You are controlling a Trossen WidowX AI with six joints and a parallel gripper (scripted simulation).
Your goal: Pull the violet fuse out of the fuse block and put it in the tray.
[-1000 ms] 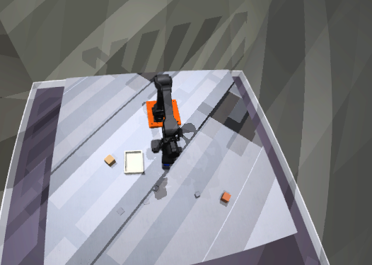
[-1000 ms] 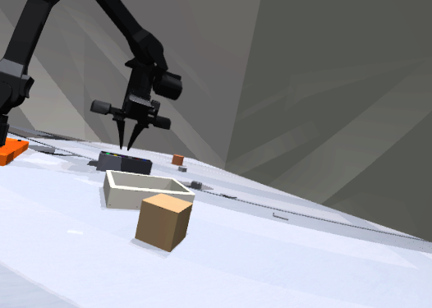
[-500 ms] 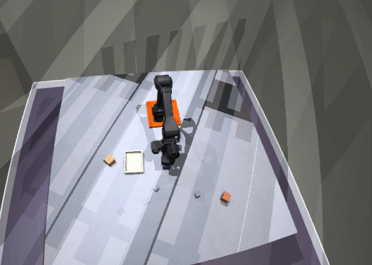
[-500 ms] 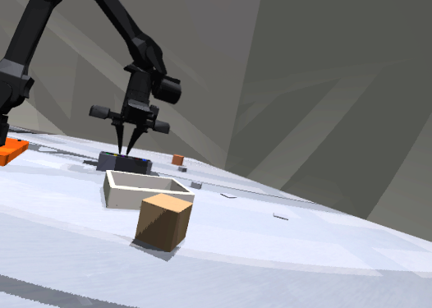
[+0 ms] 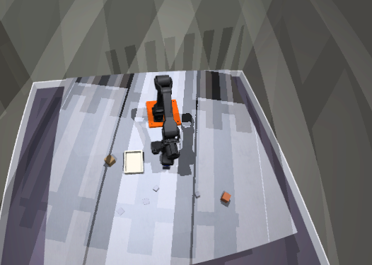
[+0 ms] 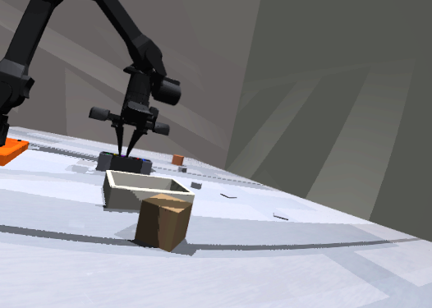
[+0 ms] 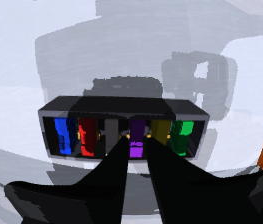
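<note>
Now: the cream tray 19 cm to the right of my gripper tip, 4 cm below it and 2 cm ahead of it. Also, from my gripper tip: violet fuse (2 cm below); tan cube (32 cm to the right, 2 cm below, 2 cm ahead); orange cube (30 cm to the left, 26 cm ahead, 2 cm below).
</note>
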